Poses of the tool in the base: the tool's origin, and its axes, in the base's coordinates. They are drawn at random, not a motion.
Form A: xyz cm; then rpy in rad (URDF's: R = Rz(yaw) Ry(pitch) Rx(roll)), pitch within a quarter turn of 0, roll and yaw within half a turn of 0.
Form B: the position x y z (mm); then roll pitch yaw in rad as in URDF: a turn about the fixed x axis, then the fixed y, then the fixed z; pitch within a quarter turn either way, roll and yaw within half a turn. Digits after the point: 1 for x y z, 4 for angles.
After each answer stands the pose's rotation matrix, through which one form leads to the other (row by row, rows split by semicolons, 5 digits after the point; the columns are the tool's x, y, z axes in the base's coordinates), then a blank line. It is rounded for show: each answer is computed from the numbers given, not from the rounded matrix.
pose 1, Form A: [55.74, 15.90, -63.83, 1.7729, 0.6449, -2.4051]
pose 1, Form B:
[557.4, 159.0, -638.3, 1.7729, 0.6449, -2.4051]
-0.59204 -0.57109 -0.56863; -0.53679 -0.24684 0.80680; -0.60112 0.78289 -0.16042

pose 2, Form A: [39.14, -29.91, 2.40, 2.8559, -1.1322, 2.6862]
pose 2, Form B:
[391.4, -299.1, 24.0, 2.8559, -1.1322, 2.6862]
-0.38139 0.65113 -0.65618; 0.18678 0.74947 0.63515; 0.90535 0.11968 -0.40746

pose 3, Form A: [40.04, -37.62, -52.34, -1.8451, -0.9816, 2.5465]
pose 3, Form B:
[400.4, -376.2, -523.4, -1.8451, -0.9816, 2.5465]
-0.46017 -0.51088 -0.72612; 0.31151 0.67295 -0.67089; 0.83139 -0.53492 -0.15052

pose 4, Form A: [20.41, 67.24, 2.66, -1.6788, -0.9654, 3.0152]
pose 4, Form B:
[204.1, 672.4, 26.6, -1.6788, -0.9654, 3.0152]
-0.56455 -0.79738 -0.21325; 0.07174 0.20998 -0.97507; 0.82228 -0.56577 -0.06134

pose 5, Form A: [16.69, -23.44, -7.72, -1.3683, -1.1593, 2.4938]
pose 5, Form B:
[166.9, -234.4, -77.2, -1.3683, -1.1593, 2.4938]
-0.31895 -0.83728 -0.44411; 0.24136 0.38138 -0.89235; 0.91652 -0.39181 0.08044

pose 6, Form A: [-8.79, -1.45, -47.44, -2.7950, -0.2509, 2.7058]
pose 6, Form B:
[-87.9, -14.5, -474.4, -2.7950, -0.2509, 2.7058]
-0.87815 0.32057 -0.35508; 0.40891 0.88823 -0.20937; 0.24828 -0.32906 -0.91109

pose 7, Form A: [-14.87, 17.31, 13.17, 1.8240, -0.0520, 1.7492]
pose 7, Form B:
[-148.7, 173.1, 131.7, 1.8240, -0.0520, 1.7492]
-0.17722 0.25546 0.95044; 0.98280 -0.00507 0.18461; 0.05198 0.96681 -0.25017

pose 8, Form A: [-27.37, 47.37, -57.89, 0.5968, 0.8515, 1.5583]
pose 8, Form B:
[-273.7, 473.7, -578.9, 0.5968, 0.8515, 1.5583]
0.00823 -0.82179 0.56973; 0.65880 0.43308 0.61516; -0.75227 0.37028 0.54496

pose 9, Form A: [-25.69, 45.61, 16.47, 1.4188, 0.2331, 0.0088]
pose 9, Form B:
[-256.9, 456.1, 164.7, 1.4188, 0.2331, 0.0088]
0.97292 0.22699 0.04367; 0.00856 0.15342 -0.98812; -0.23099 0.96174 0.14732

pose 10, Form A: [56.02, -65.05, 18.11, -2.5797, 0.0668, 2.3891]
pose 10, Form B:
[560.2, -650.5, 181.1, -2.5797, 0.0668, 2.3891]
-0.72836 0.60434 -0.32291; 0.68194 0.59344 -0.42754; -0.06675 -0.53160 -0.84436

